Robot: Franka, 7 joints.
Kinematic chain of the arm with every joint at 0, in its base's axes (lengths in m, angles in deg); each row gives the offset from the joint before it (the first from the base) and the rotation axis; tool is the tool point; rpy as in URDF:
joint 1: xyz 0 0 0.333 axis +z
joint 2: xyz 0 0 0 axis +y
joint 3: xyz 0 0 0.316 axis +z
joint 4: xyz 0.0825 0 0 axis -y
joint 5: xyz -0.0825 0 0.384 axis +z
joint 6: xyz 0 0 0 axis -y
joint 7: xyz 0.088 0 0 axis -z
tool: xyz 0 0 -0.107 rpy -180 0 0
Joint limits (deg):
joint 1: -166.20..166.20
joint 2: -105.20..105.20
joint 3: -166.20..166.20
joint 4: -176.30..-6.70
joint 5: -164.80..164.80
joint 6: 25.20..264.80
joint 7: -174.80..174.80
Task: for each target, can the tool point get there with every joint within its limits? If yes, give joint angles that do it. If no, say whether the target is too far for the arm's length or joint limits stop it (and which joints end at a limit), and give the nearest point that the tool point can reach.
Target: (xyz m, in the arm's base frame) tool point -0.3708 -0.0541 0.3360
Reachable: yes | joints 88.05 82.35 95.73 -141.07 -14.04 92.36 72.67
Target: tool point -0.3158 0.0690 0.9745
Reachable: yes | joints -125.44 10.52 -116.05 -42.51 -84.94 235.73 -13.89
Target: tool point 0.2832 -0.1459 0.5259
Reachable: yes | joints 91.99 77.65 -114.50 -160.55 -104.74 100.36 20.52
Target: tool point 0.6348 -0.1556 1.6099
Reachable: no: too far | nearest point 0.3797 -0.0931 1.0967 | short by 0.577 m
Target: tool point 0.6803 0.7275 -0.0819
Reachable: no: too far | nearest point 0.5409 0.5784 0.0031 | short by 0.221 m
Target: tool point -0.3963 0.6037 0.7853
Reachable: yes | joints 106.83 40.60 41.87 -34.31 -89.88 139.66 -85.88
